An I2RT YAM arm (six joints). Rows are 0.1 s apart.
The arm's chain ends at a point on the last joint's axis. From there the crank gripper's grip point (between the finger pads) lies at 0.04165 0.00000 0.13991 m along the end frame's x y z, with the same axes.
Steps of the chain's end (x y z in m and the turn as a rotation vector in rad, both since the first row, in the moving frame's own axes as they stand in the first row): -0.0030, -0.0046, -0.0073, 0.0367, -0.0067, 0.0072; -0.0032, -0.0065, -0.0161, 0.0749, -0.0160, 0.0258; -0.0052, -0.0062, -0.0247, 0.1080, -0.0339, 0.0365; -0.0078, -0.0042, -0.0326, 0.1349, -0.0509, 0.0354; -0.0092, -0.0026, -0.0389, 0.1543, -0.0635, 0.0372; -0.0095, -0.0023, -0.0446, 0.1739, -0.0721, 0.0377; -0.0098, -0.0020, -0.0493, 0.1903, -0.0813, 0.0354
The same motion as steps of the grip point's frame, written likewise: -0.0039, -0.0094, -0.0071, 0.0367, -0.0067, 0.0072; -0.0053, -0.0159, -0.0158, 0.0749, -0.0160, 0.0258; -0.0097, -0.0199, -0.0241, 0.1080, -0.0339, 0.0365; -0.0146, -0.0218, -0.0318, 0.1349, -0.0509, 0.0354; -0.0178, -0.0229, -0.0381, 0.1543, -0.0635, 0.0372; -0.0192, -0.0254, -0.0440, 0.1739, -0.0721, 0.0377; -0.0208, -0.0275, -0.0488, 0.1903, -0.0813, 0.0354
